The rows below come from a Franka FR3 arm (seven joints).
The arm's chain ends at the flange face. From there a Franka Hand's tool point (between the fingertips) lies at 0.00 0.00 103.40 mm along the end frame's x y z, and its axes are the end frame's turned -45 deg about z.
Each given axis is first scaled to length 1.
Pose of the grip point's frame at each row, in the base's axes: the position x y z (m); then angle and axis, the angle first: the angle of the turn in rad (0 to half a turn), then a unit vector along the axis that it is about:
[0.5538, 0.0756, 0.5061, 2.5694, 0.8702, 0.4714, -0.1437]
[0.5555, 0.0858, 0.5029, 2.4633, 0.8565, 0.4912, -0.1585]
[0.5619, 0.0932, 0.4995, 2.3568, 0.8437, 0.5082, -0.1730]
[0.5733, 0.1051, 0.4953, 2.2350, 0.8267, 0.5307, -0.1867]
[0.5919, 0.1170, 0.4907, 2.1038, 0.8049, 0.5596, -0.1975]
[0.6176, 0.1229, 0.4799, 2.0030, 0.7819, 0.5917, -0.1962]
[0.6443, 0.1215, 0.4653, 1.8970, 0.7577, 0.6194, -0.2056]
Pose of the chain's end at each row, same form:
[0.5512, 0.1372, 0.5891, 2.5039, 0.9944, 0.1036, -0.0204]
[0.5486, 0.1557, 0.5788, 2.3953, 0.9918, 0.1276, -0.0116]
[0.5505, 0.1704, 0.5674, 2.2869, 0.9889, 0.1489, -0.0015]
[0.5559, 0.1890, 0.5532, 2.1657, 0.9841, 0.1770, 0.0142]
[0.5669, 0.2059, 0.5372, 2.0390, 0.9764, 0.2130, 0.0368]
[0.5846, 0.2133, 0.5176, 1.9498, 0.9656, 0.2518, 0.0648]
[0.6049, 0.2131, 0.4927, 1.8484, 0.9539, 0.2874, 0.0861]

